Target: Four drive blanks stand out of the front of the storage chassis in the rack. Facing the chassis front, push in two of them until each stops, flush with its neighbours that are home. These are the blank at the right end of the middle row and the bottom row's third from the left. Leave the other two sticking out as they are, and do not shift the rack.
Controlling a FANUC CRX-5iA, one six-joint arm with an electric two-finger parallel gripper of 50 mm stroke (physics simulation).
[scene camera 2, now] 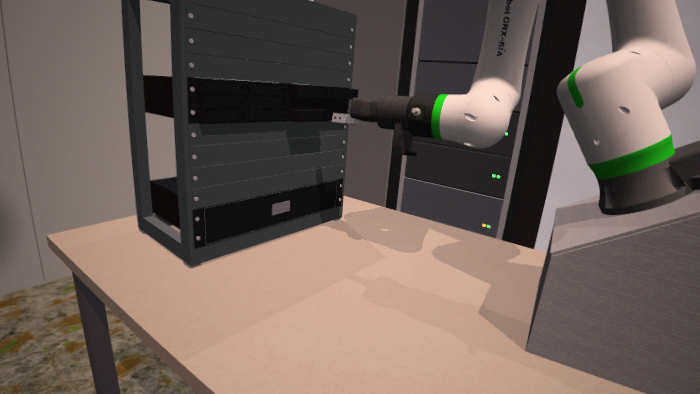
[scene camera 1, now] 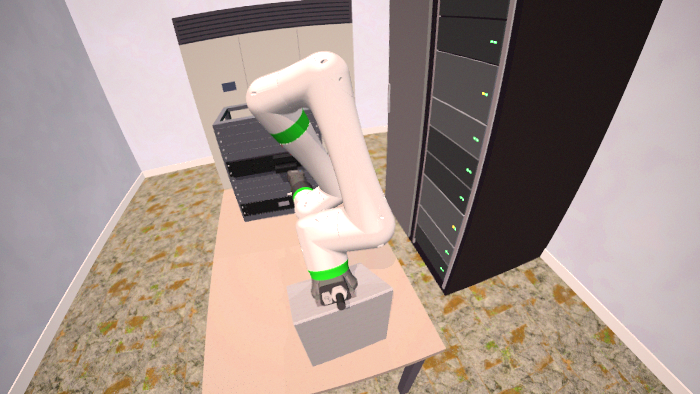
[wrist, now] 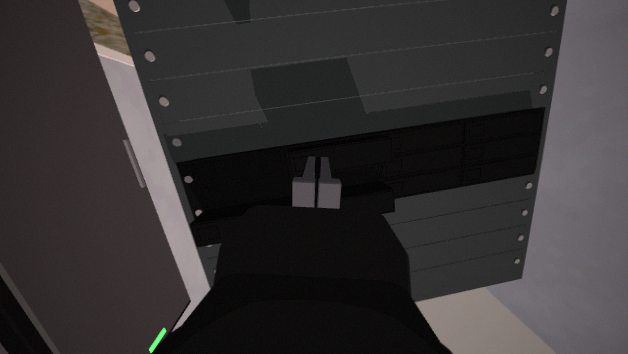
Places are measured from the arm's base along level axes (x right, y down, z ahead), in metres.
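Pixels of known places: gripper, between the fingertips: (scene camera 2: 333, 117) (scene camera 1: 292, 172) (wrist: 317, 169); arm's base, origin of its link: (scene camera 2: 647, 197) (scene camera 1: 334, 288).
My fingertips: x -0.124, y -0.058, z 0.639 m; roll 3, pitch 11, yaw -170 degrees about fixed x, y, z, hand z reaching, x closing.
Observation:
For each thing: its top centre in the pictures, then the offset to it from my fingertips. Level surfaces: height alone.
- middle row's right-end blank, centre of its top: (wrist: 257, 186) (scene camera 2: 319, 97) dx +0.072, dy -0.043, dz +0.137 m
- third blank, centre of its top: (wrist: 336, 200) (scene camera 2: 298, 85) (scene camera 1: 283, 151) dx -0.035, dy -0.071, dz +0.096 m
- tan table, height of its surface: dy +0.330 m
The storage chassis (scene camera 1: 247, 167) (scene camera 2: 235, 102) (wrist: 505, 145) sits dark in the rack (scene camera 1: 260, 187) (scene camera 2: 181, 160) (wrist: 470, 255). The wrist view shows it upside down. The bottom row's third blank from the left (scene camera 2: 307, 115) (wrist: 355, 151) stands out a little. The middle row's right-end blank (wrist: 235, 181) looks level with the face, though it is very dark. In the top row, the right-end blank (wrist: 215, 232) and third blank (wrist: 377, 201) stick out, partly behind my gripper. My gripper (scene camera 1: 289, 194) (scene camera 2: 336, 118) (wrist: 317, 169) is shut and empty, its tips before the bottom-row third blank; contact is unclear.
The rack stands on the tan table (scene camera 1: 250, 300) (scene camera 2: 300, 310). My arm's grey base block (scene camera 1: 345, 330) (scene camera 2: 615, 290) is on the same table. A tall server cabinet (scene camera 1: 550, 150) (wrist: 90, 150) stands to the right of the rack, beyond the table. A beige cabinet (scene camera 1: 205, 75) stands behind.

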